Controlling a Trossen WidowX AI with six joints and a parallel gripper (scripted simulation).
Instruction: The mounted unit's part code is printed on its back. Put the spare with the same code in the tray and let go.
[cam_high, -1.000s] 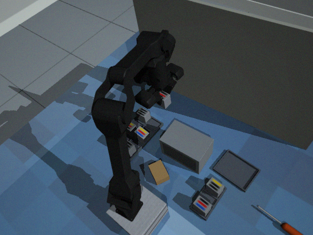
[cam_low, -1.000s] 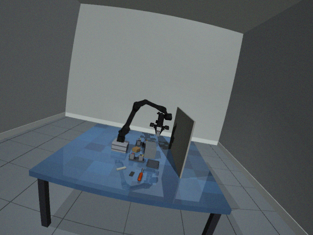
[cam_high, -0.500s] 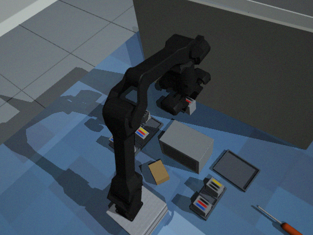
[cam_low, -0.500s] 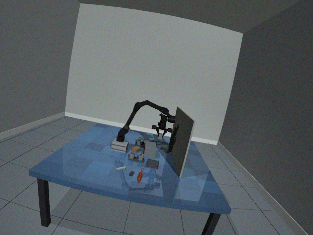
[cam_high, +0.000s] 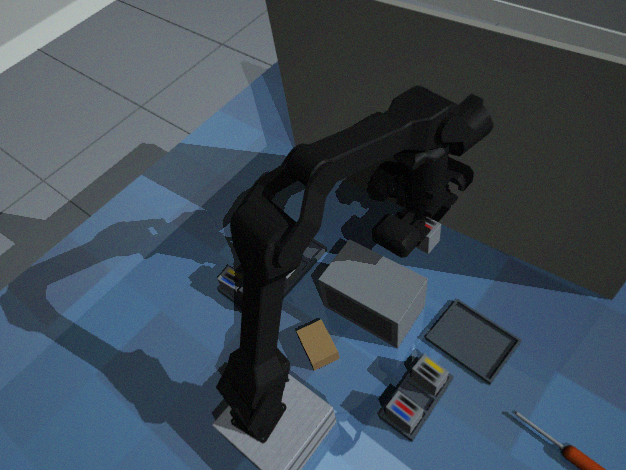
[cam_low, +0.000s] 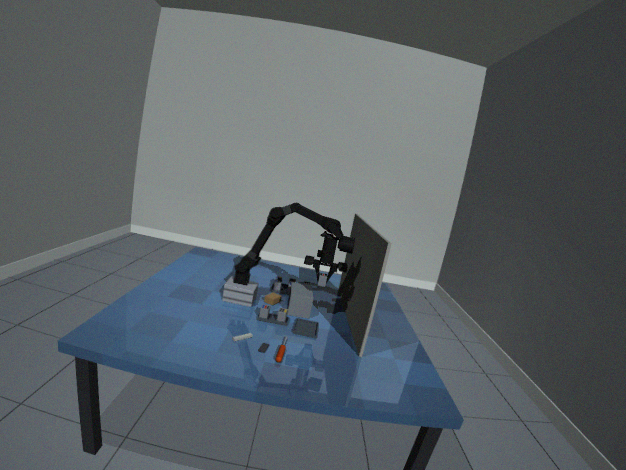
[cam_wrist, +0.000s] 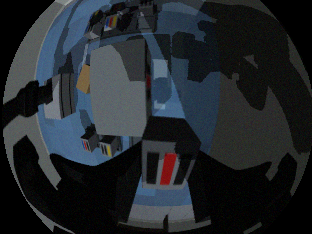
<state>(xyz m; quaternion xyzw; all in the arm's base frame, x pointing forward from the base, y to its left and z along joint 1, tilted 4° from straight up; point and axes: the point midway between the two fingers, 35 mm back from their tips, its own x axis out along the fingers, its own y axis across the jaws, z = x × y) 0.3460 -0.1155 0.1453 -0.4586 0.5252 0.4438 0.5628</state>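
My gripper tip is now 50 mm past the dark flat tray, 130 mm to the left of it and 170 mm above it. Also, from my gripper tip: rack (190 mm behind, 80 mm to the right, 160 mm below); then grey mounted unit (70 mm behind, 70 mm to the left, 120 mm below); then tall grey panel (170 mm ahead, 40 mm to the left, 60 mm above).
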